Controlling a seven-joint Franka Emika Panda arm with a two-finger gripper.
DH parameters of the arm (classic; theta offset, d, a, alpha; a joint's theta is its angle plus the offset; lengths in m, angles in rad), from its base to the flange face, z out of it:
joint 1: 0 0.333 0 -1.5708
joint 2: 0 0 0 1.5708
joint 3: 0 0.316 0.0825 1.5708
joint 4: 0 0 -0.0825 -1.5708
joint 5: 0 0.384 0 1.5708
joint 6: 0 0 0.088 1.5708
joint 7: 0 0.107 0 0
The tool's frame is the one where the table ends.
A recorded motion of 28 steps. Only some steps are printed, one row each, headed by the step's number.
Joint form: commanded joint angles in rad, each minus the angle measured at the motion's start. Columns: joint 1, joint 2, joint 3, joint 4, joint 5, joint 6, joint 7.
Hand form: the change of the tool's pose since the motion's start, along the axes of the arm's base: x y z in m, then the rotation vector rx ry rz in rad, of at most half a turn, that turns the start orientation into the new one. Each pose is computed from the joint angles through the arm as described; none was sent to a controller.
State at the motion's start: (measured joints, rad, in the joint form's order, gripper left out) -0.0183 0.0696 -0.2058 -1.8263 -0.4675 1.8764 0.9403
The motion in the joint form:
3: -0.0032 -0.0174 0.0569 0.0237 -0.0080 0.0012 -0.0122
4: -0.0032 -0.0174 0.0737 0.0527 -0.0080 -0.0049 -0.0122
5: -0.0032 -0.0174 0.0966 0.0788 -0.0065 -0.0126 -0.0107
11: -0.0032 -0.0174 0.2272 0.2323 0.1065 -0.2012 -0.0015
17: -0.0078 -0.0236 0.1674 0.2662 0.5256 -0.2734 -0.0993
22: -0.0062 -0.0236 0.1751 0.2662 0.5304 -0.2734 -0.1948
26: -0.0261 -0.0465 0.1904 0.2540 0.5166 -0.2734 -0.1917
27: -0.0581 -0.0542 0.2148 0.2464 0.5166 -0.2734 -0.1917
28: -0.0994 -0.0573 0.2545 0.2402 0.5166 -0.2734 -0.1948
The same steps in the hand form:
3: 0.0080 0.0287 0.0212 -0.0084 -0.0349 0.0677
4: 0.0129 0.0375 0.0347 -0.0126 -0.0580 0.0819
5: 0.0175 0.0499 0.0467 -0.0138 -0.0779 0.0997
11: 0.0183 0.1254 0.1011 0.0954 -0.0748 0.1247
17: 0.0093 0.1299 0.1083 0.5110 -0.0661 0.1059
22: 0.0096 0.1356 0.1084 0.5192 -0.0454 0.2095
26: 0.0026 0.1316 0.1155 0.5047 -0.0554 0.2051
27: -0.0001 0.1274 0.1162 0.5049 -0.0575 0.1976
28: -0.0012 0.1264 0.1150 0.5059 -0.0544 0.1984

